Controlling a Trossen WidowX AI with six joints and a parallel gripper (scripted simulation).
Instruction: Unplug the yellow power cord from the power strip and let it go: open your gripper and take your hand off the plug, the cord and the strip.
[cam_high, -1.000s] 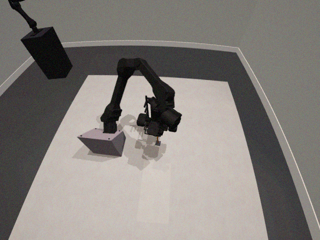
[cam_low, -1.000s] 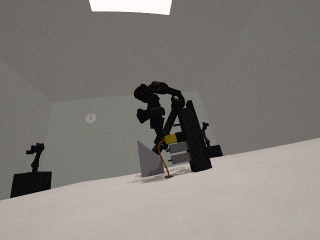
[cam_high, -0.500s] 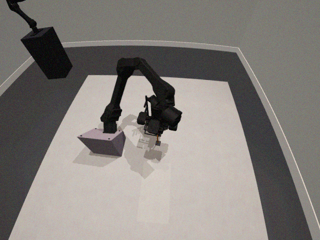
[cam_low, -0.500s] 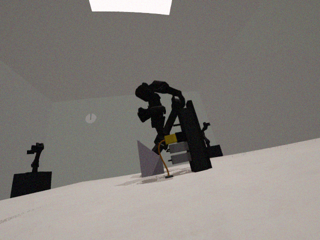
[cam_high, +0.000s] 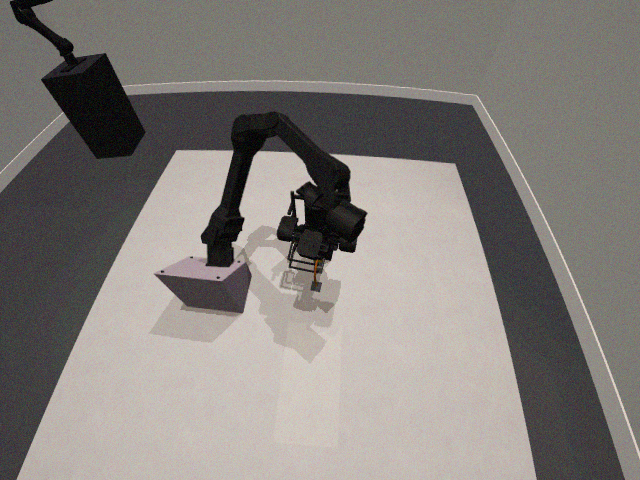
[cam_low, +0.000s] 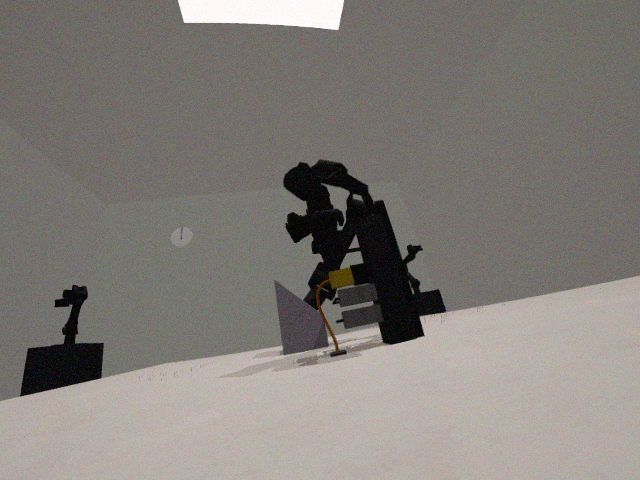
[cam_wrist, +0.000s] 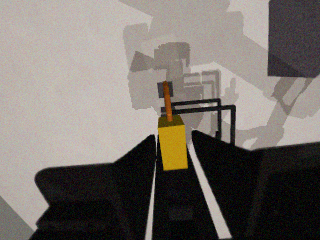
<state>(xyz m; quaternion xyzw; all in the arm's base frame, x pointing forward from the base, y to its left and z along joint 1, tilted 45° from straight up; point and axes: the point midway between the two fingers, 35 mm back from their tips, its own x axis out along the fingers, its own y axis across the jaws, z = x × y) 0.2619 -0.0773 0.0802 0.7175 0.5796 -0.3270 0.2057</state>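
My gripper tip is 30 mm to the right of the yellow plug and 10 mm above it.
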